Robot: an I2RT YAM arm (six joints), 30 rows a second.
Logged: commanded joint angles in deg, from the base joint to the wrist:
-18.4, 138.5, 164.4, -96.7, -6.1, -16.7
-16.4, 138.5, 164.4, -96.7, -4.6, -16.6
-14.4, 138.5, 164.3, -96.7, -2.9, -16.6
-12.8, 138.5, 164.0, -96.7, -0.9, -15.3
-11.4, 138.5, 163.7, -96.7, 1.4, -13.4
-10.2, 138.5, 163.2, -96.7, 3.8, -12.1
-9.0, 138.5, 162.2, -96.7, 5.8, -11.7
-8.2, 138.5, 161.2, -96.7, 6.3, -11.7
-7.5, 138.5, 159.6, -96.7, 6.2, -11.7
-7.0, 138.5, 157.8, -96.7, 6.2, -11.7
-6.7, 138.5, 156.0, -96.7, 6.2, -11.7
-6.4, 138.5, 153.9, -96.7, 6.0, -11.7
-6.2, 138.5, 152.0, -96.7, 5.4, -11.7
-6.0, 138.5, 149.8, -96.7, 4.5, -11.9
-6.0, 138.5, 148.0, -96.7, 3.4, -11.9
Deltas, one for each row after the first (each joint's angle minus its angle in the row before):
2.0, 0.0, 0.0, 0.0, 1.5, 0.1
2.0, 0.0, -0.1, 0.0, 1.7, 0.0
1.6, 0.0, -0.3, 0.0, 2.0, 1.3
1.4, 0.0, -0.3, 0.0, 2.3, 1.9
1.2, 0.0, -0.5, 0.0, 2.4, 1.3
1.2, 0.0, -1.0, 0.0, 2.0, 0.4
0.8, 0.0, -1.0, 0.0, 0.5, 0.0
0.7, 0.0, -1.6, 0.0, -0.1, 0.0
0.5, 0.0, -1.8, 0.0, 0.0, 0.0
0.3, 0.0, -1.8, 0.0, 0.0, 0.0
0.3, 0.0, -2.1, 0.0, -0.2, 0.0
0.2, 0.0, -1.9, 0.0, -0.6, 0.0
0.2, 0.0, -2.2, 0.0, -0.9, -0.2
0.0, 0.0, -1.8, 0.0, -1.1, 0.0

